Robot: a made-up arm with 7 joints. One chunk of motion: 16 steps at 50 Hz.
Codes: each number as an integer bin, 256 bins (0 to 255) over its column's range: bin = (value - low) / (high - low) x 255, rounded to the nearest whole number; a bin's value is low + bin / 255 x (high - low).
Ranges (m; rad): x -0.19..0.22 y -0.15..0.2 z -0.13..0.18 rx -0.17..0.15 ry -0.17..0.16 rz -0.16..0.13
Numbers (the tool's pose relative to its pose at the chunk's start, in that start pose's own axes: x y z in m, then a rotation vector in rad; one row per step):
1: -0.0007 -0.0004 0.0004 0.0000 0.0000 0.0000
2: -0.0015 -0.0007 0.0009 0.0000 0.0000 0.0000
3: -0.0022 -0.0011 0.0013 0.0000 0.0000 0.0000
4: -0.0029 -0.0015 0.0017 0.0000 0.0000 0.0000
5: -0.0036 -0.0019 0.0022 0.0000 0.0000 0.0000
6: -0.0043 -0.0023 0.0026 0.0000 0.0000 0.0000
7: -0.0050 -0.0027 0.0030 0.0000 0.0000 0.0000
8: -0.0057 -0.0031 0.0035 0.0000 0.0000 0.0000
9: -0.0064 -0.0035 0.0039 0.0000 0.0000 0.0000
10: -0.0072 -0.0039 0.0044 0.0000 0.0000 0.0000
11: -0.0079 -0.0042 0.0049 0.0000 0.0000 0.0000
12: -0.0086 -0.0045 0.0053 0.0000 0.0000 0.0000
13: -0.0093 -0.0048 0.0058 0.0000 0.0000 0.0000
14: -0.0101 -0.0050 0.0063 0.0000 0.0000 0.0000
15: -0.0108 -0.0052 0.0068 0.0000 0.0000 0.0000
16: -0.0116 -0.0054 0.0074 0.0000 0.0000 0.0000
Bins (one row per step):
1: 118 109 107 135 131 141
2: 117 109 108 135 131 141
3: 117 108 108 135 131 141
4: 116 108 108 135 131 141
5: 116 108 109 135 131 141
6: 115 108 109 135 131 141
7: 115 107 109 135 131 141
8: 115 107 110 135 131 141
9: 114 107 110 135 131 141
10: 114 106 111 135 131 141
11: 113 106 111 135 131 141
12: 113 106 111 135 131 141
13: 112 106 112 135 131 141
14: 112 106 112 135 131 141
15: 111 105 113 135 131 141
16: 111 105 113 135 131 141

